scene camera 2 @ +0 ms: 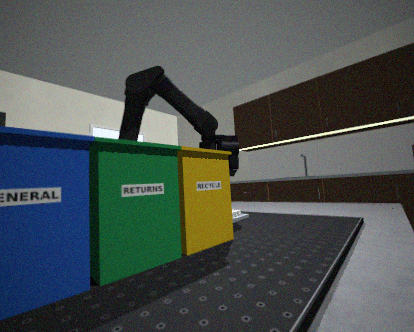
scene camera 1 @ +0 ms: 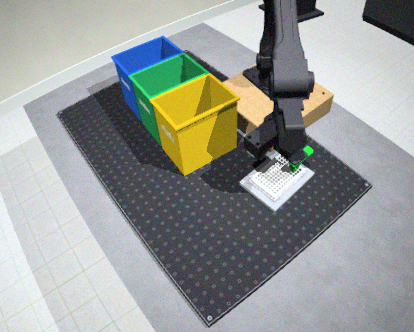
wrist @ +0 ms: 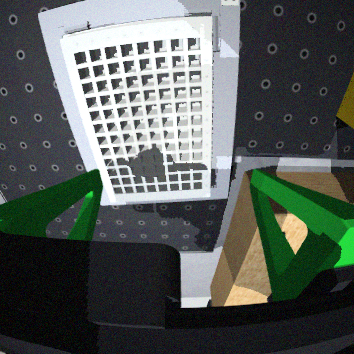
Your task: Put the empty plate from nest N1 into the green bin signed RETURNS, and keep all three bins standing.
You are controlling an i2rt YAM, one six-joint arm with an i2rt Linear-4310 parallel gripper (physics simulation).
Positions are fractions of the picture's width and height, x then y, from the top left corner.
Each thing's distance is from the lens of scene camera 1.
yellow bin (scene camera 1: 0.48, 0.37): 79 cm
green bin (scene camera 1: 0.39, 0.23): 100 cm
The marked spots on the yellow bin and the green bin are 25 cm apart.
